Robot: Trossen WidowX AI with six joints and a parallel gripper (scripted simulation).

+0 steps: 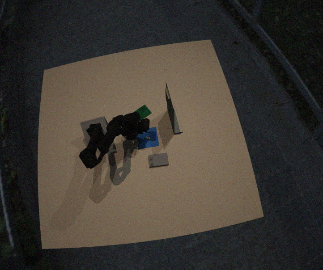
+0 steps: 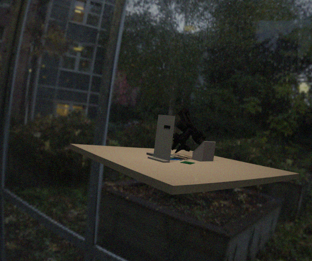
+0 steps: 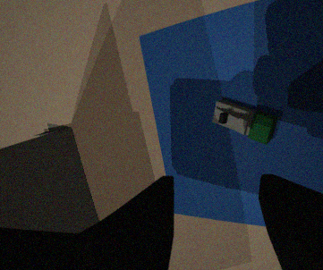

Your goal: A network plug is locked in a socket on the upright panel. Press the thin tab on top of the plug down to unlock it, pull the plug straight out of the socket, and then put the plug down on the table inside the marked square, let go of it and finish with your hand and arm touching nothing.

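The blue marked square is 5 cm below my gripper tip, 1 cm to the right of it and 1 cm ahead of it. From my gripper tip the other things lie so: upright grey panel: 17 cm ahead, 8 cm to the left, 8 cm above; green patch: 15 cm to the left, 5 cm below, 1 cm behind; flat grey plate: 16 cm to the right, 5 cm below, 5 cm ahead.
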